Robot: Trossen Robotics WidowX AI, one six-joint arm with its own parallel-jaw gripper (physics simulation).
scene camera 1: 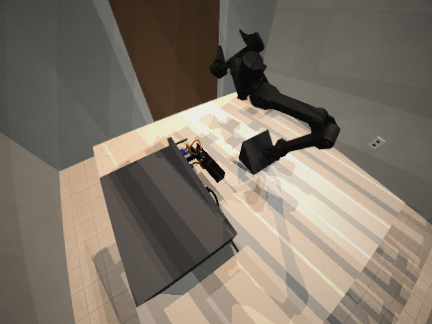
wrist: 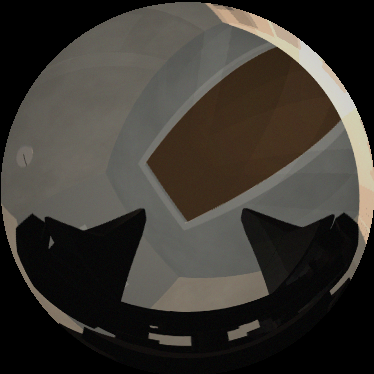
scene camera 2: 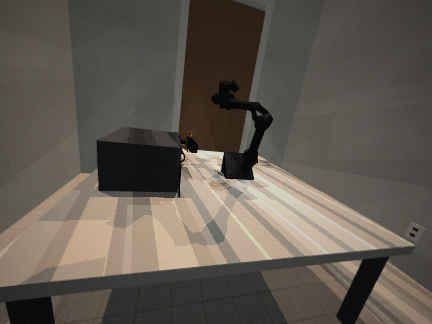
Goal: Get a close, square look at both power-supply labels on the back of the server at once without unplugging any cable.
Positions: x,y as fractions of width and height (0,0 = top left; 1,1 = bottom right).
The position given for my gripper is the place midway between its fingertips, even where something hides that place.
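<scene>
Open and holding nothing: my gripper (scene camera 1: 0.53,0.12). The wrist view shows my gripper (wrist: 0.52,0.57) as well.
</scene>
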